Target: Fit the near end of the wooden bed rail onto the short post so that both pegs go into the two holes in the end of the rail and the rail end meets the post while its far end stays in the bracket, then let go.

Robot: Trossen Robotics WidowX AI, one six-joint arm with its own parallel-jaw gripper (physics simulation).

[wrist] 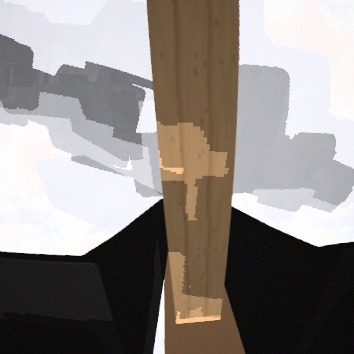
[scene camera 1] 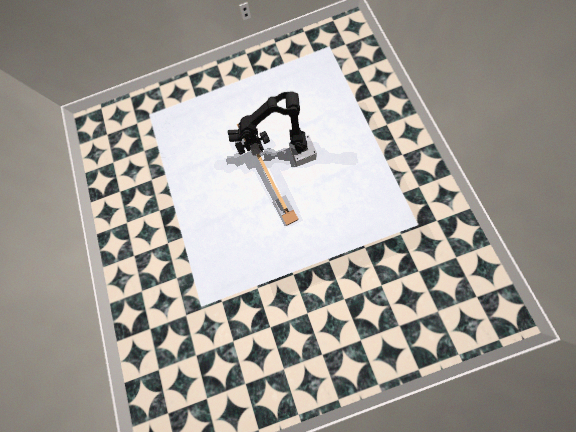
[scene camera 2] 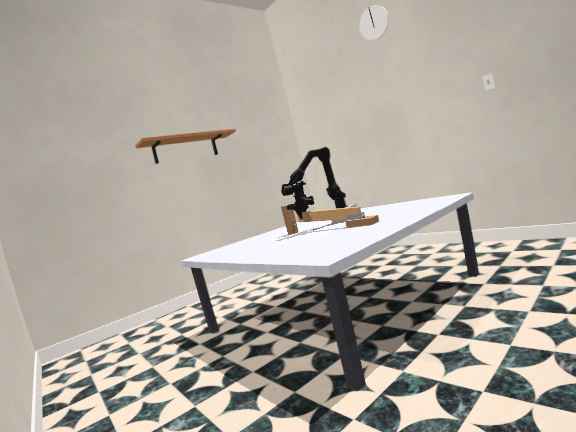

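Seen in the pictures: gripper, fingertip midpoint: (wrist: 187,206) (scene camera 2: 302,218); arm's base, origin of the base link: (scene camera 1: 301,146).
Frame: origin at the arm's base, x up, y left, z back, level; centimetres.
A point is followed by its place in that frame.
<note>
The wooden bed rail (scene camera 1: 272,184) {z -23.1, x 2.5, y 16.5 cm} (scene camera 2: 332,214) {z -23.9, x 0.0, y 14.2 cm} (wrist: 197,100) {z -25.3, x 3.8, y -3.7 cm} runs nearly level above the table. Its far end is at the grey bracket (scene camera 2: 356,216) {z -22.1, x -3.0, y 29.3 cm} on a brown block (scene camera 1: 290,218) {z -20.1, x -4.5, y 36.8 cm} (scene camera 2: 363,222) {z -24.2, x -6.2, y 34.8 cm}. My gripper (scene camera 1: 256,151) {z -26.0, x 0.1, y -9.0 cm} (scene camera 2: 301,214) {z -26.0, x 0.1, y -9.0 cm} (wrist: 187,206) {z -26.0, x 0.1, y -9.0 cm} is shut on the rail close to its near end, one finger on each side. The short brown post (scene camera 2: 288,219) {z -30.2, x 1.5, y -17.2 cm} (wrist: 202,341) {z -27.3, x 3.4, y -16.4 cm} stands upright beside that end. In the wrist view the rail end sits in front of the post's face, and no pegs show. Whether the end touches the post cannot be told; the holes are hidden.
The white table (scene camera 1: 240,250) {z -53.7, x -8.0, y 44.0 cm} (scene camera 2: 260,255) {z -73.3, x -8.0, y 10.7 cm} carries all the parts. The arm's grey base (scene camera 1: 303,155) {z -0.7, x 0.1, y 5.5 cm} stands to the right of the rail's near half in the first scene view. A wall shelf (scene camera 2: 185,138) hangs well away from the table.
</note>
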